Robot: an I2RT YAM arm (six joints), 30 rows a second.
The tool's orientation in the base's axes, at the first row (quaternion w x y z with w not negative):
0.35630, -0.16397, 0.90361, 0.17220
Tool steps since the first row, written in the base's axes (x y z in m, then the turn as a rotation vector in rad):
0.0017, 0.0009, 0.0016, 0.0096, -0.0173, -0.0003
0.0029, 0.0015, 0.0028, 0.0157, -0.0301, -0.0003
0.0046, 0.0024, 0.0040, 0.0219, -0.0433, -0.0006
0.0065, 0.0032, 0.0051, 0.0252, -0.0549, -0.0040
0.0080, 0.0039, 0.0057, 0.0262, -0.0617, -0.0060
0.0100, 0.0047, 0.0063, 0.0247, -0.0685, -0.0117
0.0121, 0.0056, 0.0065, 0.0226, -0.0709, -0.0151
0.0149, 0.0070, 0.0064, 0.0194, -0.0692, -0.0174
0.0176, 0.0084, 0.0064, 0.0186, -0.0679, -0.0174
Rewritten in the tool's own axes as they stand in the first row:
-0.0025, 0.0004, 0.0003, -0.0034, -0.0194, -0.0016
-0.0042, 0.0007, 0.0004, -0.0054, -0.0333, -0.0035
-0.0064, 0.0010, 0.0010, -0.0072, -0.0477, -0.0053
-0.0086, 0.0011, 0.0017, -0.0051, -0.0600, -0.0059
-0.0102, 0.0012, 0.0025, -0.0032, -0.0669, -0.0069
-0.0122, 0.0012, 0.0036, 0.0030, -0.0734, -0.0068
-0.0139, 0.0012, 0.0050, 0.0072, -0.0753, -0.0067
-0.0160, 0.0012, 0.0074, 0.0108, -0.0729, -0.0063
-0.0181, 0.0013, 0.0095, 0.0111, -0.0714, -0.0062

